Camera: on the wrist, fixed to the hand. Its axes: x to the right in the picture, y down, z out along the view.
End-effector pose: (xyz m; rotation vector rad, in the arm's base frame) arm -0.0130 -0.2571 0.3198 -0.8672 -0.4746 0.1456
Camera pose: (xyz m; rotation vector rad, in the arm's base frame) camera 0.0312 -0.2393 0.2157 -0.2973 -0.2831 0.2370
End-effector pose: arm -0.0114 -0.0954 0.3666 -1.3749 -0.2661 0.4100
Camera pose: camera 0.0121 -0.1362 0.2623 -0.8162 -0.0216 0.3820
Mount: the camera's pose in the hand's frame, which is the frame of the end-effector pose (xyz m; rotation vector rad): 0.0092 0.0937 -0.0651 0.5926 0.1210 0.0211
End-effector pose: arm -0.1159 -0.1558 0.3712 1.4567 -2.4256 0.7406
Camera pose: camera -0.2066 -0.0929 0.4016 1.5049 -2.2300 1.6015
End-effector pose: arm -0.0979 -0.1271 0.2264 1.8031 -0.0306 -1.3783
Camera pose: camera -0.0001 -0.1531 0.2799 2.3580 -0.4323 -1.3271
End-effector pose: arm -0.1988 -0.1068 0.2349 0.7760 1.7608 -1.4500
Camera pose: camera -0.1376 -0.0252 0.1829 1.1956 1.3990 -1.9753
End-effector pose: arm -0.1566 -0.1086 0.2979 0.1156 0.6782 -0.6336
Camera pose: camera -0.1324 -0.0182 0.2320 0.7140 0.5868 -0.7971
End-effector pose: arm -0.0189 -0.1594 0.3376 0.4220 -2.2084 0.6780
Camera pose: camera -0.0332 -0.0465 0.3497 0.6315 -1.8710 1.3377
